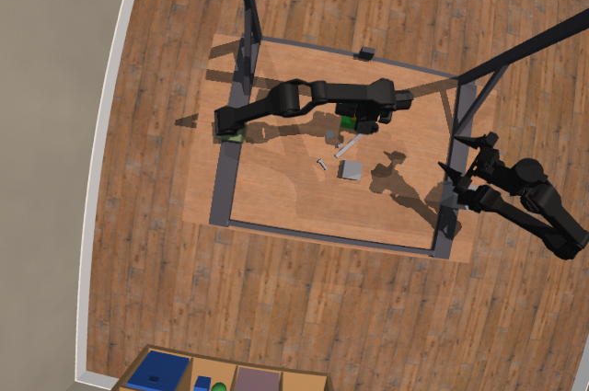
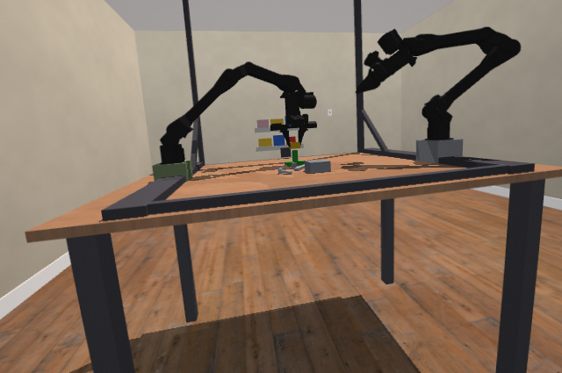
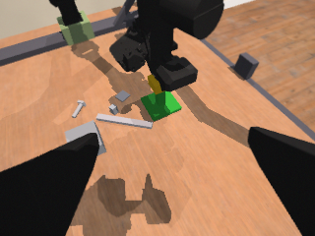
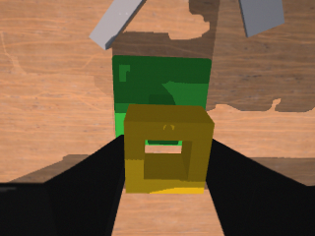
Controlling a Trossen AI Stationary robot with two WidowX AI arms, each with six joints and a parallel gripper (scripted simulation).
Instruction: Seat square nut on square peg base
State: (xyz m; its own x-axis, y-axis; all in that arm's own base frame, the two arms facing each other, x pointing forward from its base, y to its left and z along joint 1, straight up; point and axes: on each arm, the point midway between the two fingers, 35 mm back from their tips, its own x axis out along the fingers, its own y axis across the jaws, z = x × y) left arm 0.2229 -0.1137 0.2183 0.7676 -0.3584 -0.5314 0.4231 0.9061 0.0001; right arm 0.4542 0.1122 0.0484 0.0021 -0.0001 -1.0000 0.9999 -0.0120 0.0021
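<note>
Now: right hand 100 mm short of the long grey bar, 20 mm to the right of it and 100 mm above it. The rest, counted from my right hand: tiny grey cube: 120 mm ahead, 20 mm to the right, 100 mm below; then flat grey plate: 90 mm ahead, 70 mm to the right, 110 mm below; then grey block: 200 mm ahead, 50 mm to the left, 90 mm below.
</note>
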